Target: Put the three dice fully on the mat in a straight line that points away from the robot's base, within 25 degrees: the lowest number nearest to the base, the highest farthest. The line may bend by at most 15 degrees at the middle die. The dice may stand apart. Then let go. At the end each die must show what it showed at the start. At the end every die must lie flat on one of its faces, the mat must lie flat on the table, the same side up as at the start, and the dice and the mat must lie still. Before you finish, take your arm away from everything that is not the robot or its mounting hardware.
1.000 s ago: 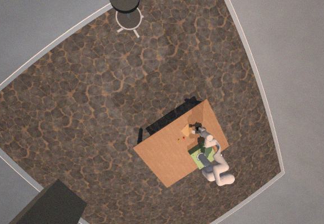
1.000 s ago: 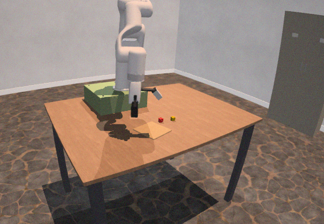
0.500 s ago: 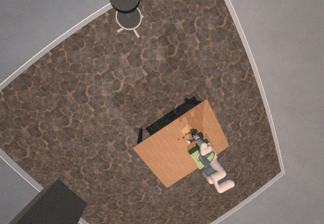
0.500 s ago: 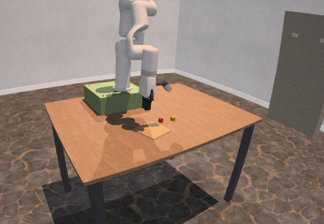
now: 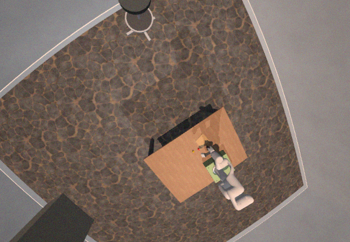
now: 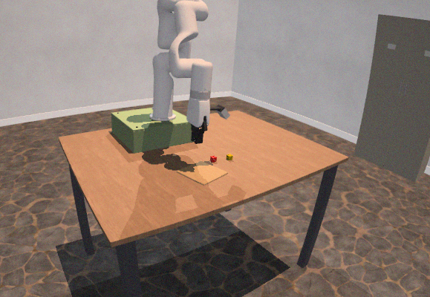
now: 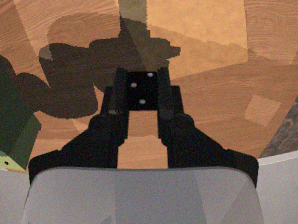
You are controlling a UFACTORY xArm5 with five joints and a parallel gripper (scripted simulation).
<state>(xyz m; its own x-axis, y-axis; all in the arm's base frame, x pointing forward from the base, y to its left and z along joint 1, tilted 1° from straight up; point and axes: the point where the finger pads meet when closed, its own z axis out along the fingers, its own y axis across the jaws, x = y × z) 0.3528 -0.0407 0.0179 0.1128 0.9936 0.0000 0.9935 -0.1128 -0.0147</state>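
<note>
My hand is 50 mm short of the tan mat, 10 mm to the left of it and 120 mm above it. The rest, counted from my hand: black die 10 mm below; red die 10 mm behind, 100 mm to the left, 120 mm below; yellow die 10 mm ahead, 170 mm to the left, 120 mm below.
</note>
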